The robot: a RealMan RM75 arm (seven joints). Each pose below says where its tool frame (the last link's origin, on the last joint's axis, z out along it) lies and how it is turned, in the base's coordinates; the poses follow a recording.
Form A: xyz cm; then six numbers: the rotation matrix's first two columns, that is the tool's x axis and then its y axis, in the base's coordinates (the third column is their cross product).
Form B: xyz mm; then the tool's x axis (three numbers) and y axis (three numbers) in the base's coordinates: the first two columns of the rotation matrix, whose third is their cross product. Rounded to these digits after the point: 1 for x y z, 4 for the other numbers.
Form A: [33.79, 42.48, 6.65, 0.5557, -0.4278, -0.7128, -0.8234, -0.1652, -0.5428]
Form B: [337.9, 424.8, 66.5, 0.5557, -0.4278, -0.7128, -0.8234, -0.1652, -0.5428]
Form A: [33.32, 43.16, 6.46, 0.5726, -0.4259, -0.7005, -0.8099, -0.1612, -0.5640]
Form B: [333.2, 431.6, 64.6, 0.5726, -0.4259, -0.7005, -0.8099, -0.1612, -0.5640]
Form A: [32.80, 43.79, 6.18, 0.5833, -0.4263, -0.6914, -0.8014, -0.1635, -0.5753]
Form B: [328.0, 437.9, 61.8, 0.5833, -0.4263, -0.6914, -0.8014, -0.1635, -0.5753]
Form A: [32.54, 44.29, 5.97, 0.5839, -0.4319, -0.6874, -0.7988, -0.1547, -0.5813]
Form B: [325.4, 442.9, 59.7, 0.5839, -0.4319, -0.6874, -0.7988, -0.1547, -0.5813]
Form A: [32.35, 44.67, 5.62, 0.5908, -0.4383, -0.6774, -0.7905, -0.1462, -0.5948]
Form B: [323.5, 446.7, 56.2, 0.5908, -0.4383, -0.6774, -0.7905, -0.1462, -0.5948]
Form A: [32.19, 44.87, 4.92, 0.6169, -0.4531, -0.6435, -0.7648, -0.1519, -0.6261]
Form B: [321.9, 448.7, 49.2, 0.6169, -0.4531, -0.6435, -0.7648, -0.1519, -0.6261]
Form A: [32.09, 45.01, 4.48, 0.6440, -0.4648, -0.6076, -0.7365, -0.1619, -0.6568]
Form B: [320.9, 450.1, 44.8, 0.6440, -0.4648, -0.6076, -0.7365, -0.1619, -0.6568]
